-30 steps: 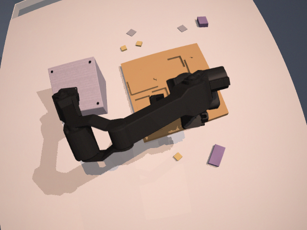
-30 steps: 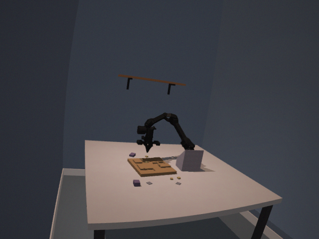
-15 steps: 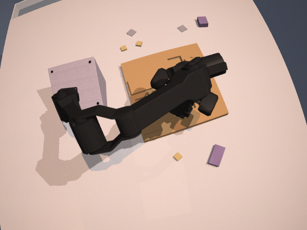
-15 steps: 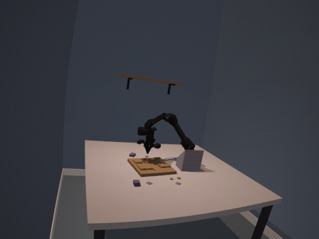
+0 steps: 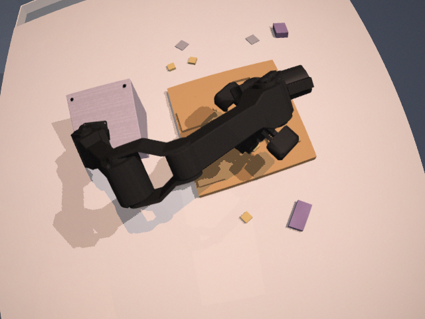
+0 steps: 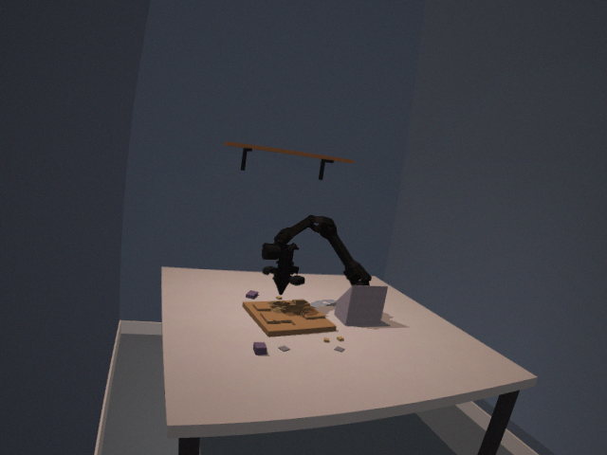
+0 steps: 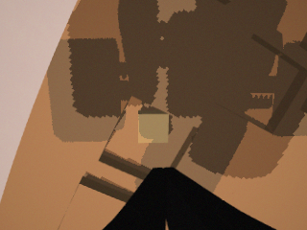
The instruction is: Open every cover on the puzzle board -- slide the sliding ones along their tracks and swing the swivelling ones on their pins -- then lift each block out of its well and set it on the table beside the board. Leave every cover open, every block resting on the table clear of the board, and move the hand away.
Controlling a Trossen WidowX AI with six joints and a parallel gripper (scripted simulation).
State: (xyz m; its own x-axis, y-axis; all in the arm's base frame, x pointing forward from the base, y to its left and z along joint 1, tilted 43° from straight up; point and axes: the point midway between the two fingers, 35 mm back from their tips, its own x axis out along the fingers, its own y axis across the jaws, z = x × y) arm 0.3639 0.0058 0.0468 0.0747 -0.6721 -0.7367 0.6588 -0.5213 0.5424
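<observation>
Right now my gripper tip is 20 mm past the orange puzzle board, 50 mm to the right of it and 60 mm above it. The rest, counted from my gripper tip: flat purple block: 100 mm ahead, 180 mm to the right, 70 mm below.
</observation>
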